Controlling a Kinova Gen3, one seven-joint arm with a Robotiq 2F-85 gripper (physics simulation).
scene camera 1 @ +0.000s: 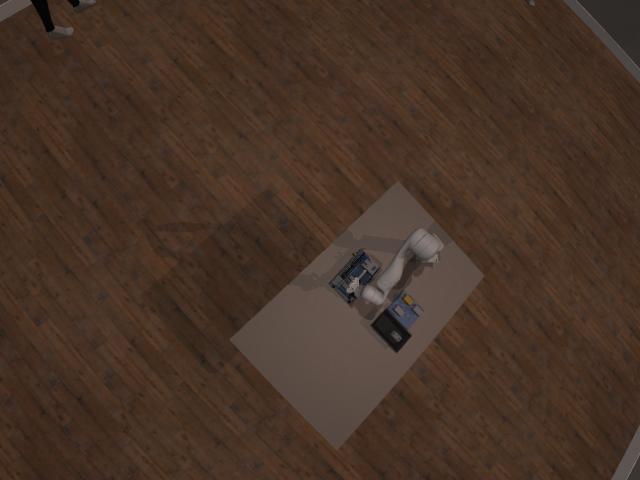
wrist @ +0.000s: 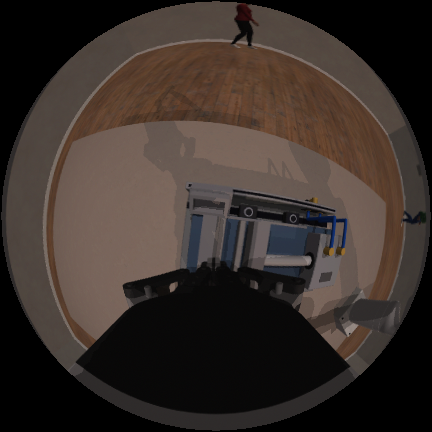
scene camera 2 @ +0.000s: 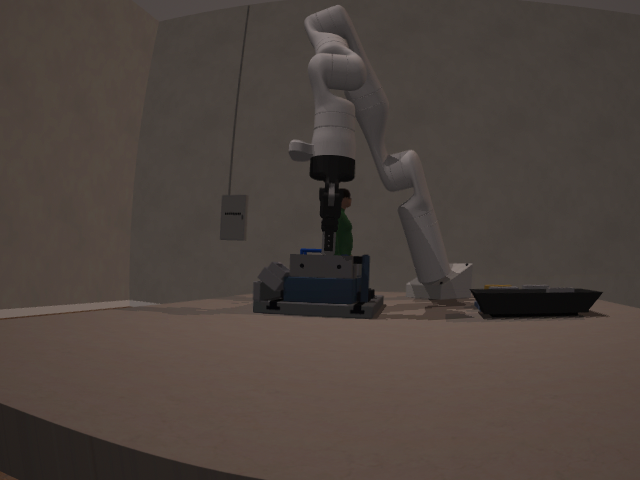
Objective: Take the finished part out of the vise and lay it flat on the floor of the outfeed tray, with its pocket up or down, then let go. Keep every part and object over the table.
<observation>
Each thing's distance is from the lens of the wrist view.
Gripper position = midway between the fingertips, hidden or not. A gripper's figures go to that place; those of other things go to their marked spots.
gripper (wrist: 213, 264): 17 cm
grey jaw (wrist: 210, 223): 16 cm
</observation>
